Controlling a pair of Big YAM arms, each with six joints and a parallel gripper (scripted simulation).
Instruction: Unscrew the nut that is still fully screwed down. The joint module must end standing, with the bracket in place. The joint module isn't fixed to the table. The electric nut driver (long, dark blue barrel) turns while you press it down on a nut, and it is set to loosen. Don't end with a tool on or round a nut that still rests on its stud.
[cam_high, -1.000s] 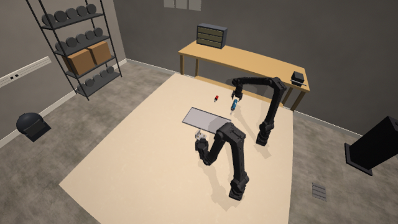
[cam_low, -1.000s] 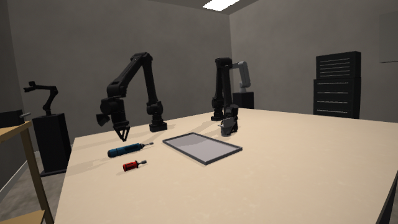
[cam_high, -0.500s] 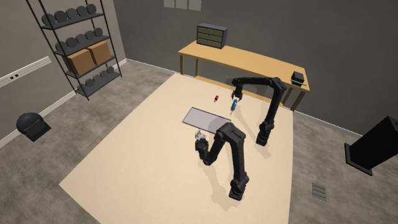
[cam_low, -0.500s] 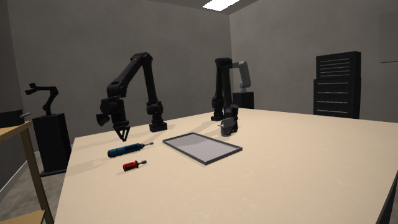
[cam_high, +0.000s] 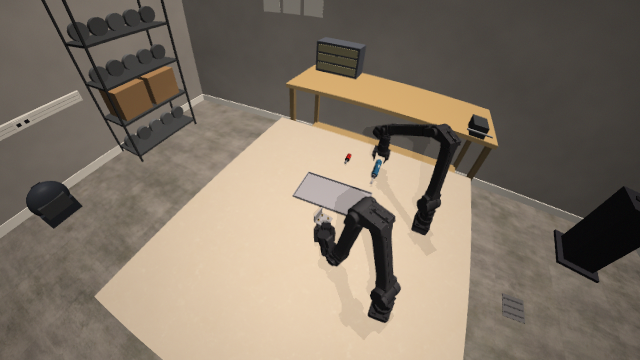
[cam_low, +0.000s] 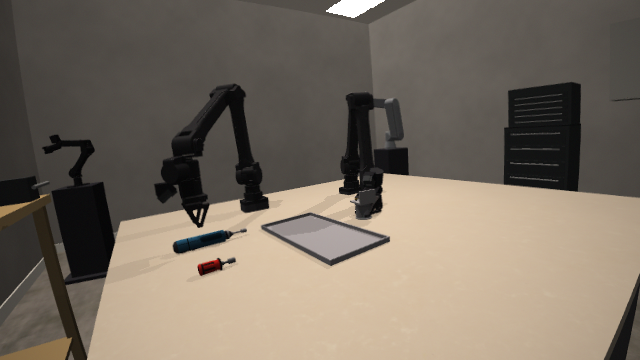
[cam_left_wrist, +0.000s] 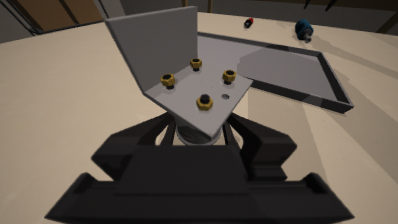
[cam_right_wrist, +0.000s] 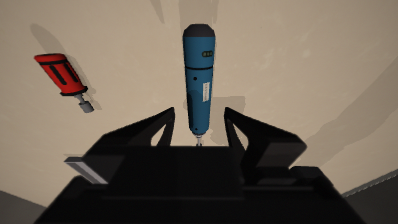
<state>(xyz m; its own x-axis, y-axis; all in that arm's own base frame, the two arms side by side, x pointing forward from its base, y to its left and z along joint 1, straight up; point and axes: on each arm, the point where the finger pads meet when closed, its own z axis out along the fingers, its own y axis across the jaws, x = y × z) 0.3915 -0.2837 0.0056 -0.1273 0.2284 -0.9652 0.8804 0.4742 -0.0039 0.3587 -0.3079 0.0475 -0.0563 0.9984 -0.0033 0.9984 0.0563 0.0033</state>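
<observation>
My left gripper is now 1 cm below the joint module. From my left hand the other things lie so: red-handled tool 17 cm ahead, 55 cm to the right, 1 cm below; then bracket 5 cm above; then grey tray 7 cm ahead, 22 cm to the right, 2 cm below.
</observation>
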